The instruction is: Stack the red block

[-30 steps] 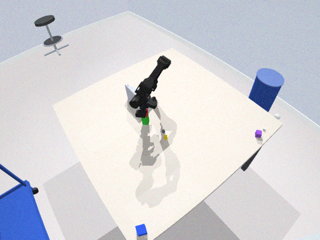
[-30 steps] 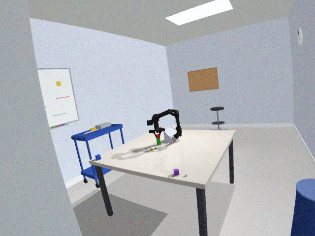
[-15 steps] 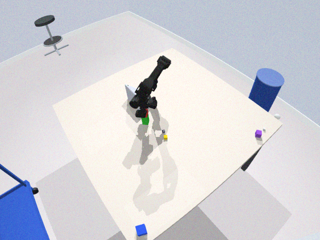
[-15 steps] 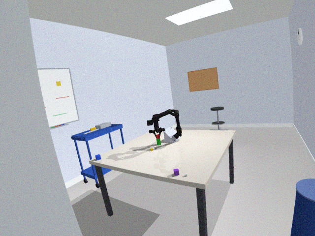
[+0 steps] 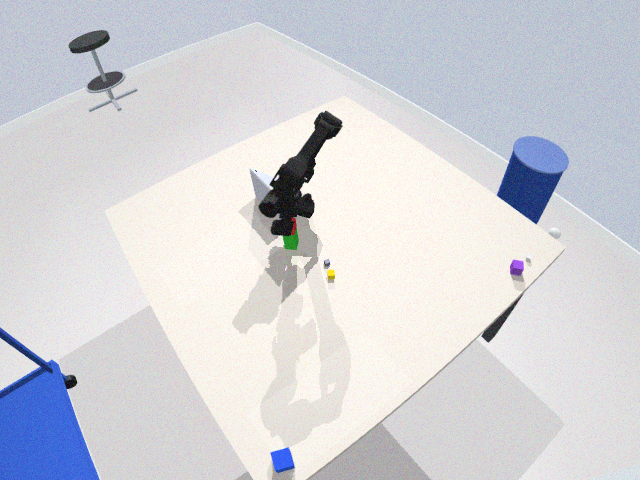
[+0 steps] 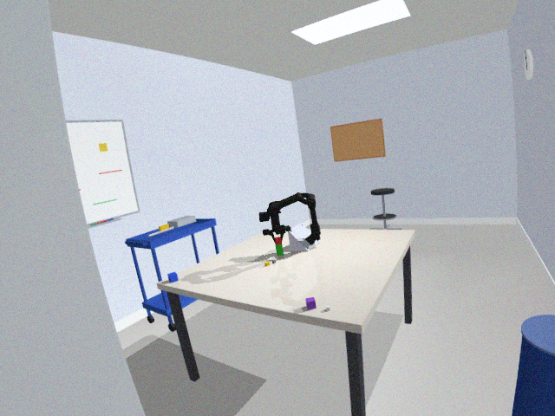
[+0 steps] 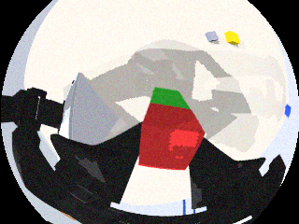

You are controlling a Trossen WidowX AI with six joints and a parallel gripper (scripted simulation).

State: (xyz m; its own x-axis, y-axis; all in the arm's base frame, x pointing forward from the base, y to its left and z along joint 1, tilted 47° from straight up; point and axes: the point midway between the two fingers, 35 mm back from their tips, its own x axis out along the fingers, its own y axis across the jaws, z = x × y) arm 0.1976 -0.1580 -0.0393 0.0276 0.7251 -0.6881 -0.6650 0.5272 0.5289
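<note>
My gripper tip is now 1 cm below the red block. Also, from my gripper tip: grey cube (14 cm ahead, 4 cm to the left, 8 cm below); yellow cube (19 cm ahead, 2 cm to the left, 8 cm below); blue cube (56 cm ahead, 44 cm to the right, 7 cm below).
</note>
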